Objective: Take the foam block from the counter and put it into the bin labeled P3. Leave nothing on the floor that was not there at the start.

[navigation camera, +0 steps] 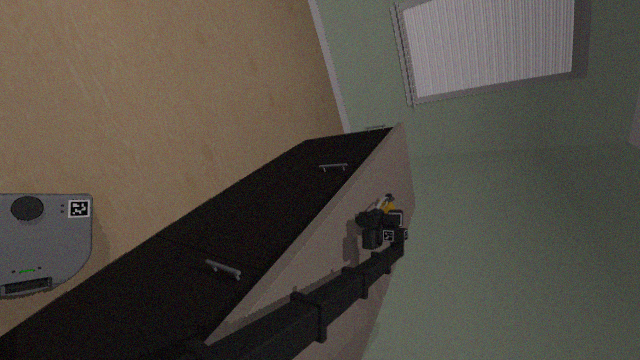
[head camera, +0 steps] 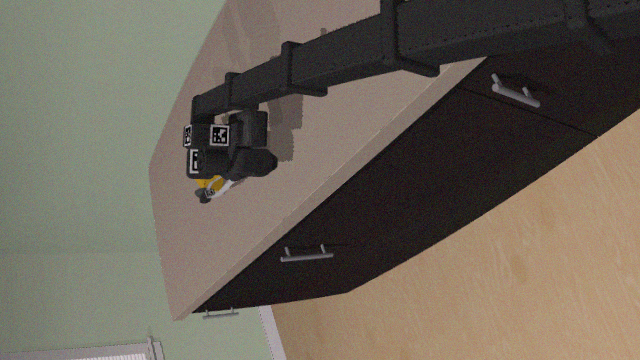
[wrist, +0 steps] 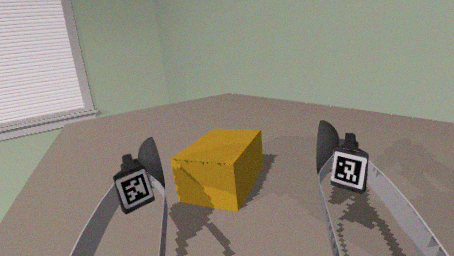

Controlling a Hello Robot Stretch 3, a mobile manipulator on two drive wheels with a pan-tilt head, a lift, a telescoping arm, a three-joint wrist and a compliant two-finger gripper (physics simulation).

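Frame: origin at the robot's base, x right, y up, z back, level; metres.
Seen in the pictures: robot's base, origin of the base link: (navigation camera: pixel 28 206).
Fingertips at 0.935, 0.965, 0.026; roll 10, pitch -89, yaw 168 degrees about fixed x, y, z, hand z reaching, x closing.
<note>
Pixels of each thing's top centre, then the offset from my fingertips to it, as dx, dy, dz. "pt": a spot on its surface instead. Level surfaces: height alone.
- yellow foam block, middle of its top: (head camera: pixel 198 170) (navigation camera: pixel 391 210) +0.046, -0.010, -0.015
- counter, its level: dy -0.055
- window, surface spot: (navigation camera: pixel 490 45) pt +1.149, +0.514, -1.250
- wooden floor, its level: dy -0.965
The yellow foam block (head camera: pixel 214 182) (navigation camera: pixel 389 206) (wrist: pixel 216 170) rests on the counter (head camera: pixel 200 250) (navigation camera: pixel 387 167) (wrist: pixel 292 220), near its far end. My gripper (wrist: pixel 237 148) is open, with its fingertips wide apart. In the wrist view the block shows between the fingertips, close to the left finger and with a wide gap to the right one. Whether the left finger touches it is hard to tell. In the head and navigation views the wrist partly hides the block. The bin labeled P3 does not show in these views.
My extended arm (head camera: pixel 345 55) (navigation camera: pixel 280 325) reaches over the counter. Dark cabinet fronts (head camera: pixel 390 185) (navigation camera: pixel 200 235) with metal handles (head camera: pixel 306 257) (navigation camera: pixel 333 165) stand below it. Green walls rise behind the counter, with a window (navigation camera: pixel 490 45) (wrist: pixel 32 60). My base (navigation camera: pixel 45 240) stands on the wooden floor (navigation camera: pixel 150 100).
</note>
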